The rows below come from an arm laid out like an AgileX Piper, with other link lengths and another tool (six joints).
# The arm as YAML. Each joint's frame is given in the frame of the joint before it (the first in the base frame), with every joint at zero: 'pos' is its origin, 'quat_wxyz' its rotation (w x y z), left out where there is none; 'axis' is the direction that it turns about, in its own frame. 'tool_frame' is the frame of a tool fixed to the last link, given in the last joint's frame.
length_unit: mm
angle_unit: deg
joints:
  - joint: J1
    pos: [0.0, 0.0, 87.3]
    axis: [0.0, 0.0, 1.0]
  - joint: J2
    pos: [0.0, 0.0, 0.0]
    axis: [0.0, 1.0, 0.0]
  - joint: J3
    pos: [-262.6, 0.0, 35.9]
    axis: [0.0, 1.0, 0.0]
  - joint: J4
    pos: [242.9, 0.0, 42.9]
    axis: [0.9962, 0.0, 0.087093]
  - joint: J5
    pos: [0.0, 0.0, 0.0]
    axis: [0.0, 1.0, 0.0]
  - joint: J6
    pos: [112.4, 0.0, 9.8]
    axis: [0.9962, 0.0, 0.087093]
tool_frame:
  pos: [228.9, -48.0, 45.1]
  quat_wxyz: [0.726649, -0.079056, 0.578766, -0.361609]
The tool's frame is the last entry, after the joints.
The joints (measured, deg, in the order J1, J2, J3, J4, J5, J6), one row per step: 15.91, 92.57, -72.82, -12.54, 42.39, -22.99; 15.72, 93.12, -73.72, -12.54, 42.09, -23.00; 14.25, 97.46, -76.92, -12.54, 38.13, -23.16; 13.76, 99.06, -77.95, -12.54, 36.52, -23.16; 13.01, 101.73, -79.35, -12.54, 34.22, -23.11; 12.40, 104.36, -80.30, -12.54, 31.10, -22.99; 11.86, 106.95, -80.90, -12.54, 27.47, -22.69; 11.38, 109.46, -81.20, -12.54, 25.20, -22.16; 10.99, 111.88, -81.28, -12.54, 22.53, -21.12; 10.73, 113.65, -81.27, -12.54, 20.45, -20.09; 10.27, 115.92, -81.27, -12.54, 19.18, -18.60; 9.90, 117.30, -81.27, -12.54, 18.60, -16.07; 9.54, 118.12, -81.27, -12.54, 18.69, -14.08
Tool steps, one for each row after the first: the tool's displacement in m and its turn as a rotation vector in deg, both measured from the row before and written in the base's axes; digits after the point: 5 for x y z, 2 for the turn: 0.00561, 0.00014, 0.00354, 0.19, -0.61, -0.12; 0.03109, -0.00131, 0.00153, 0.82, -2.58, -0.51; 0.01105, -0.00029, -0.00032, 0.33, -0.95, -0.15; 0.01502, -0.00143, -0.00517, 0.40, -0.91, -0.31; 0.01542, 0.00075, -0.00560, 0.58, -1.28, -0.06; 0.01494, 0.00166, -0.00636, 0.79, -1.45, -0.02; 0.00783, -0.00122, -0.01447, 0.54, 0.05, -0.42; 0.00745, -0.00030, -0.01411, 0.99, -0.17, -0.63; 0.00505, -0.00010, -0.01061, 0.94, -0.16, -0.61; 0.00099, -0.00455, -0.01990, 0.94, 1.11, -1.32; -0.00087, -0.00557, -0.01347, 1.59, 0.93, -2.16; -0.00243, -0.00609, -0.01002, 1.13, 0.97, -1.89
